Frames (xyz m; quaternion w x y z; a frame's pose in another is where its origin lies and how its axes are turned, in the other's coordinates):
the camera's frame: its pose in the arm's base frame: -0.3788 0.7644 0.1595 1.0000 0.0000 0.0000 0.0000
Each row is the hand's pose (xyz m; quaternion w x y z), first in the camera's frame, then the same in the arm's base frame.
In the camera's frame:
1: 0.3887 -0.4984 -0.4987 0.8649 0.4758 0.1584 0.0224
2: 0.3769 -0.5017 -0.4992 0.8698 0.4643 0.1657 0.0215
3: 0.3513 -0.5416 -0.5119 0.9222 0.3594 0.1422 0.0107
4: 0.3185 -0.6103 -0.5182 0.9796 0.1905 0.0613 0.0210
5: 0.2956 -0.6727 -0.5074 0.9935 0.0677 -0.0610 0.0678
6: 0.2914 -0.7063 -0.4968 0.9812 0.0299 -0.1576 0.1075
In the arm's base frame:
1: 0.0099 0.2660 -0.3392 0.8649 0.4758 0.1584 0.0224
2: -0.0019 0.2627 -0.3397 0.8698 0.4643 0.1657 0.0215
3: -0.0275 0.2228 -0.3524 0.9222 0.3594 0.1422 0.0107
4: -0.0603 0.1541 -0.3587 0.9795 0.1905 0.0613 0.0210
5: -0.0832 0.0917 -0.3479 0.9935 0.0677 -0.0610 0.0678
6: -0.0874 0.0581 -0.3373 0.9812 0.0299 -0.1576 0.1075

